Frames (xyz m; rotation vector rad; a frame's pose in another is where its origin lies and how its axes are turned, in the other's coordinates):
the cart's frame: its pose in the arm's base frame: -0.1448 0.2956 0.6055 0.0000 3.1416 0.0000
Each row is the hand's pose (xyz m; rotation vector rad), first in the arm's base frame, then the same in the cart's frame.
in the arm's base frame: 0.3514 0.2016 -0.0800 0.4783 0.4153 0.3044
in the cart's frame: -0.4962 -0.0940 0.6855 -0.4160 -2.6198 0.6536
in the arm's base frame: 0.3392 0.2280 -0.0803 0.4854 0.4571 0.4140
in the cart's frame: -0.4840 -0.0676 0.6858 -0.5571 -2.5518 0.6532
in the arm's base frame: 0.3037 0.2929 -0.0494 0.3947 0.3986 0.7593
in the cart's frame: -0.4485 -0.0027 0.6549 -1.0267 -2.5005 0.5337
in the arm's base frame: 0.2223 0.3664 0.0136 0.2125 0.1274 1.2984
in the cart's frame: -0.3671 0.0708 0.5919 -1.8261 -2.3908 0.2989
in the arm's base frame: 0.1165 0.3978 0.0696 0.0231 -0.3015 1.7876
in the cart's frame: -0.2613 0.1022 0.5359 2.2544 1.7903 -0.0291
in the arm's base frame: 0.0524 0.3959 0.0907 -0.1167 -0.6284 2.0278
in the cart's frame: -0.1972 0.1003 0.5148 2.2595 1.3181 0.1300
